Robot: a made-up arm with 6 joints. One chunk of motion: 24 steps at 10 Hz.
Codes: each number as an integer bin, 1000 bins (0 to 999) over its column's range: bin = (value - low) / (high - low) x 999, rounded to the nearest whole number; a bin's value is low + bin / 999 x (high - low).
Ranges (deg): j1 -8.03..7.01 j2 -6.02..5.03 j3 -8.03..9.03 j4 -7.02..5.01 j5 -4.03..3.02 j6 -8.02..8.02
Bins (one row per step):
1: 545 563 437 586 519 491
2: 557 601 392 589 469 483
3: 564 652 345 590 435 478
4: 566 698 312 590 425 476
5: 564 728 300 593 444 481
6: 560 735 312 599 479 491
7: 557 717 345 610 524 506
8: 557 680 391 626 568 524
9: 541 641 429 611 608 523
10: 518 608 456 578 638 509
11: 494 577 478 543 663 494
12: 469 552 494 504 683 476
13: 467 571 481 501 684 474
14: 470 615 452 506 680 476
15: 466 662 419 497 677 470
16: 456 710 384 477 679 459
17: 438 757 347 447 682 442
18: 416 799 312 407 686 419
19: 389 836 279 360 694 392
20: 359 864 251 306 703 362
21: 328 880 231 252 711 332
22: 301 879 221 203 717 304
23: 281 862 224 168 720 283
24: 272 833 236 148 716 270
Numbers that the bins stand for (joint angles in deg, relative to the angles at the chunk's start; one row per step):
1: 0.18 0.21 -0.57 0.04 -0.37 -0.14
2: 0.36 0.63 -1.34 0.07 -0.72 -0.26
3: 0.46 1.19 -2.14 0.08 -0.96 -0.35
4: 0.49 1.70 -2.70 0.08 -1.03 -0.38
5: 0.46 2.03 -2.91 0.12 -0.90 -0.30
6: 0.40 2.11 -2.70 0.19 -0.65 -0.14
7: 0.36 1.91 -2.14 0.33 -0.33 0.10
8: 0.36 1.50 -1.35 0.52 -0.02 0.39
9: 0.11 1.07 -0.70 0.34 0.26 0.38
10: -0.23 0.71 -0.24 -0.06 0.47 0.15
11: -0.59 0.36 0.13 -0.48 0.65 -0.09
12: -0.97 0.09 0.41 -0.95 0.79 -0.38
13: -1.00 0.30 0.18 -0.99 0.80 -0.41
14: -0.95 0.78 -0.31 -0.93 0.77 -0.38
15: -1.01 1.30 -0.87 -1.04 0.75 -0.47
16: -1.16 1.83 -1.47 -1.28 0.76 -0.65
17: -1.44 2.35 -2.10 -1.64 0.78 -0.92
18: -1.77 2.82 -2.70 -2.12 0.81 -1.29
19: -2.17 3.23 -3.27 -2.68 0.87 -1.73
20: -2.63 3.54 -3.74 -3.34 0.93 -2.21
21: -3.09 3.71 -4.09 -3.99 0.99 -2.69
22: -3.50 3.70 -4.26 -4.58 1.03 -3.14
23: -3.80 3.51 -4.20 -5.00 1.05 -3.48
24: -3.94 3.19 -4.00 -5.24 1.02 -3.68

